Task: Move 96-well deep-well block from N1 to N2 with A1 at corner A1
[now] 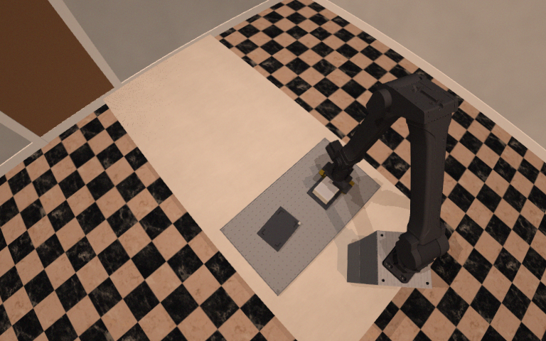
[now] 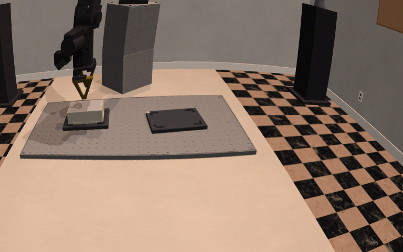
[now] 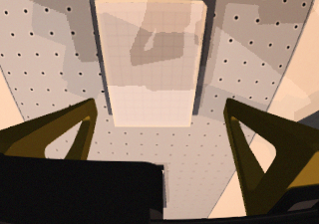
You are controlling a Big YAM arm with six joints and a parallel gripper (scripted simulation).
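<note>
My gripper is now 1 cm short of the white 96-well deep-well block and 7 cm above it. Also, from my hand: dark plate nest N2: 3 cm ahead, 29 cm to the left, 10 cm below; dark plate nest N1: 1 cm ahead, 10 cm below.
</note>
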